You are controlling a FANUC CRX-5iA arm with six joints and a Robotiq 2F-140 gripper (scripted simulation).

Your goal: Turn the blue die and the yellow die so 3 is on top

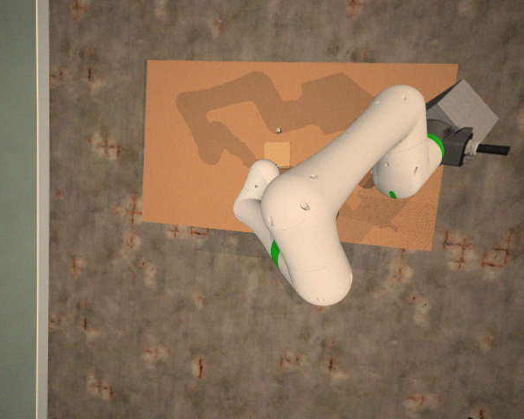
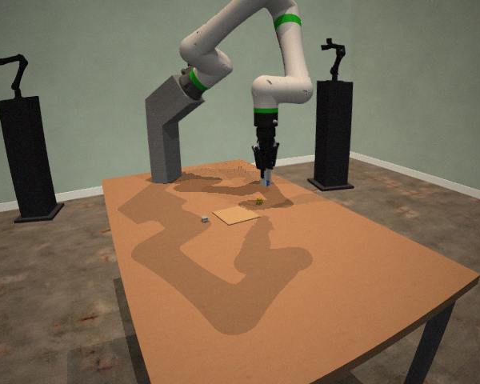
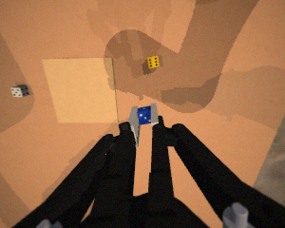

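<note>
Now: hand 40 mm short of the tan mat, 130 mm to the left of it and 130 mm above it. Round my hand: blue die 20 mm below; then yellow die 70 mm behind, 10 mm to the right, 120 mm below; then white die 70 mm ahead, 260 mm to the right, 120 mm below.
</note>
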